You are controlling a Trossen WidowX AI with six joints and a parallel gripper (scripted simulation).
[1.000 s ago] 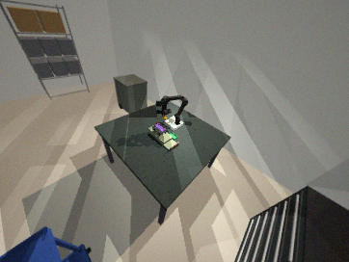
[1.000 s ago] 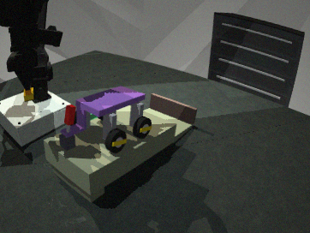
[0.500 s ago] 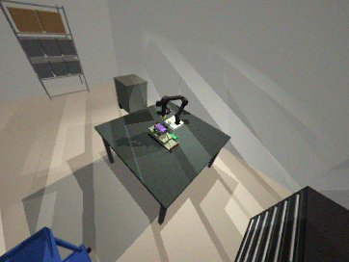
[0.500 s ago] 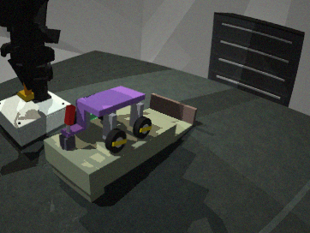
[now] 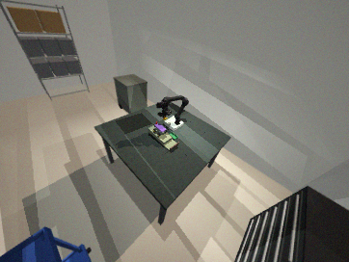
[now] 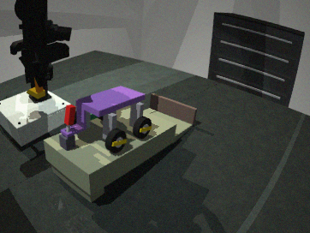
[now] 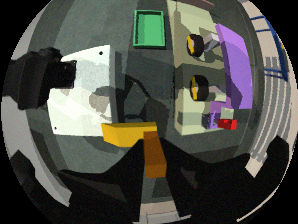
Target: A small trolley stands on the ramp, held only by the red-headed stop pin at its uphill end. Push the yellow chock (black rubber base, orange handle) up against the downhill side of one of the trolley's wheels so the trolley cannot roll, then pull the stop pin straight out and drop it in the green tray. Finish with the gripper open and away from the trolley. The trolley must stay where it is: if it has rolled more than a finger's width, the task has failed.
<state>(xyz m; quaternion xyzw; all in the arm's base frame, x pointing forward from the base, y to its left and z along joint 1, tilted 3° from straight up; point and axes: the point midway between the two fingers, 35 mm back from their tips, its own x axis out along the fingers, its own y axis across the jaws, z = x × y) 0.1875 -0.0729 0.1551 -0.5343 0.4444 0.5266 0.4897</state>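
Right now the red-headed stop pin is 12 cm ahead of my gripper tip, 5 cm below it and 1 cm to the left of it. Also, from my gripper tip: trolley 13 cm ahead, 10 cm to the left, 6 cm below; ramp 13 cm below, 13 cm ahead, 11 cm to the left; yellow chock 2 cm behind, 1 cm below.
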